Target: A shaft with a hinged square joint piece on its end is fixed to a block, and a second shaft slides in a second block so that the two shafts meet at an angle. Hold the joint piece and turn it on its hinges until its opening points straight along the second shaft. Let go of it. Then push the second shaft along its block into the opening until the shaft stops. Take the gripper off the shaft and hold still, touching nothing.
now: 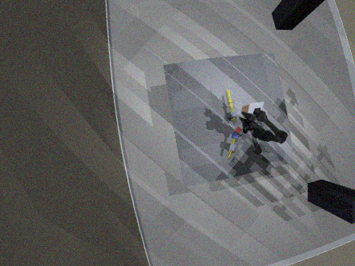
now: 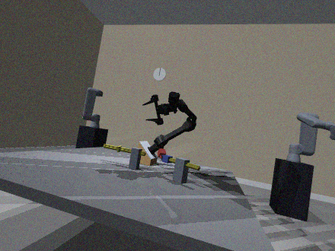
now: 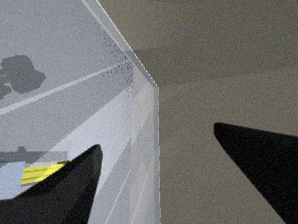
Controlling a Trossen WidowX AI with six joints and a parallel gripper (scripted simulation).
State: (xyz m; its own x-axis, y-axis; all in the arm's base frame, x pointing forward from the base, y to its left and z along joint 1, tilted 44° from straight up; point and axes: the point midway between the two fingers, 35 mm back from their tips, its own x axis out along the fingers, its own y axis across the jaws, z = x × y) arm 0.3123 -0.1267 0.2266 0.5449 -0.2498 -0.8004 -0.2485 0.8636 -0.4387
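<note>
The red joint piece is 230 mm below my gripper tip, 130 mm to the left of it and 80 mm behind it.
</note>
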